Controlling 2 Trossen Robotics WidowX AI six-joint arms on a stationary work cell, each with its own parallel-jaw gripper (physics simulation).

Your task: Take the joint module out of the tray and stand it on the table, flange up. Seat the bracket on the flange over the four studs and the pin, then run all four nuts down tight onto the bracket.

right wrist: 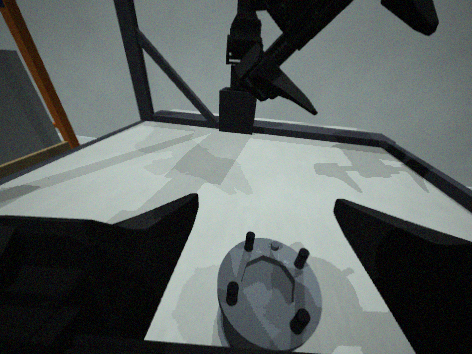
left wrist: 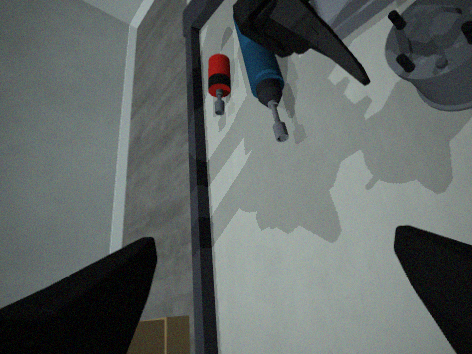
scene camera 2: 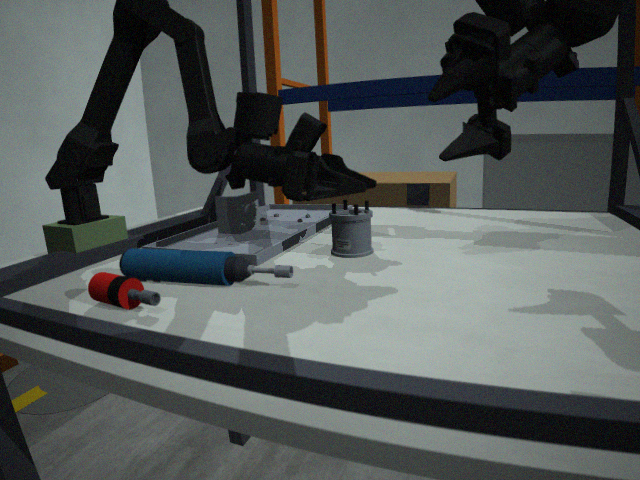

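Note:
The grey joint module (scene camera 2: 351, 232) (left wrist: 435, 45) (right wrist: 270, 295) stands upright on the table, flange up, with four dark studs and a small pin on top. A grey bracket (scene camera 2: 236, 212) stands in the tray (scene camera 2: 191, 239) beside several small nuts (scene camera 2: 300, 220). My right gripper (scene camera 2: 373, 182) (right wrist: 265, 202) is open and empty, above the module and apart from it. My left gripper (scene camera 2: 435, 128) (left wrist: 273, 243) is open and empty, high above the table at the right of the scene view.
A blue driver with a socket tip (scene camera 2: 178, 266) (left wrist: 260, 62) lies on the table in front of the tray. A shorter red driver (scene camera 2: 114, 290) (left wrist: 219, 75) lies nearer the front edge. Dark rails (scene camera 2: 320, 369) border the table. A cardboard-coloured box (scene camera 2: 439, 178) shows behind it.

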